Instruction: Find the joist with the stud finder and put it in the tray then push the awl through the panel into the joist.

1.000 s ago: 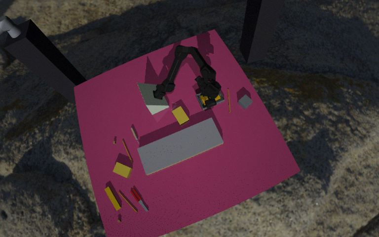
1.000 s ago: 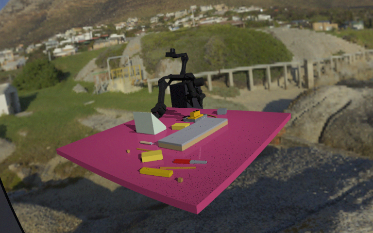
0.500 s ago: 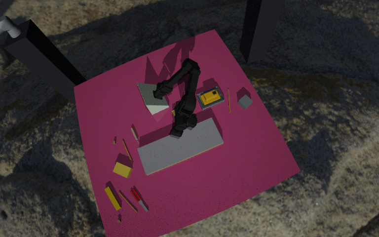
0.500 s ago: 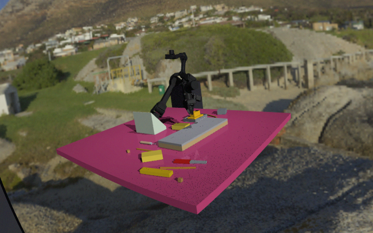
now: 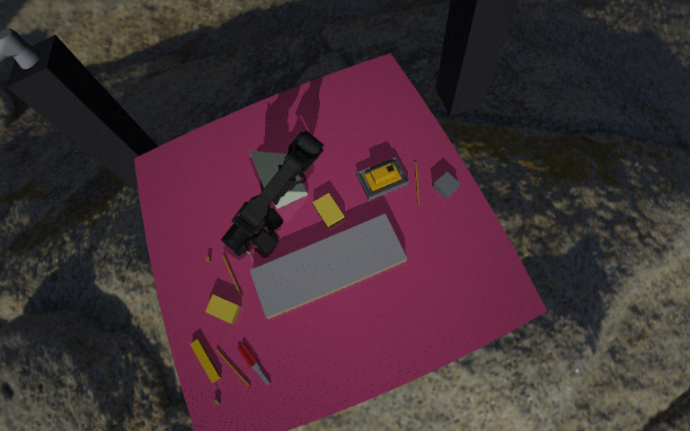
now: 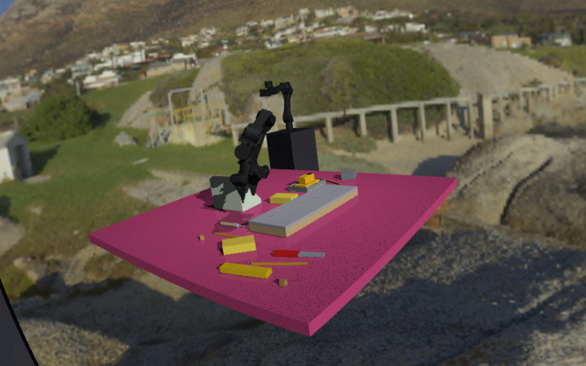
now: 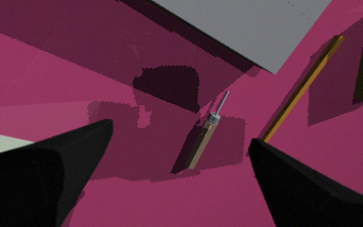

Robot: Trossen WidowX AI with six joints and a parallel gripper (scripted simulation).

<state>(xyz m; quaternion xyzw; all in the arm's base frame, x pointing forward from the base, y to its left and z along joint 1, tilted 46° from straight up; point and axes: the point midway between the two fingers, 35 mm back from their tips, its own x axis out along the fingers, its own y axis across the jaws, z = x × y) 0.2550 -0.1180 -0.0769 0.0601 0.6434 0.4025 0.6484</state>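
My gripper tip is now 10 cm above the awl, 7 cm to the left of it and 2 cm past it. Also, from my gripper tip: stud finder: 50 cm to the left, 14 cm behind, 5 cm below; grey cube: 70 cm to the left, 8 cm below, 4 cm behind; grey tray: 48 cm to the left, 14 cm behind, 9 cm below.
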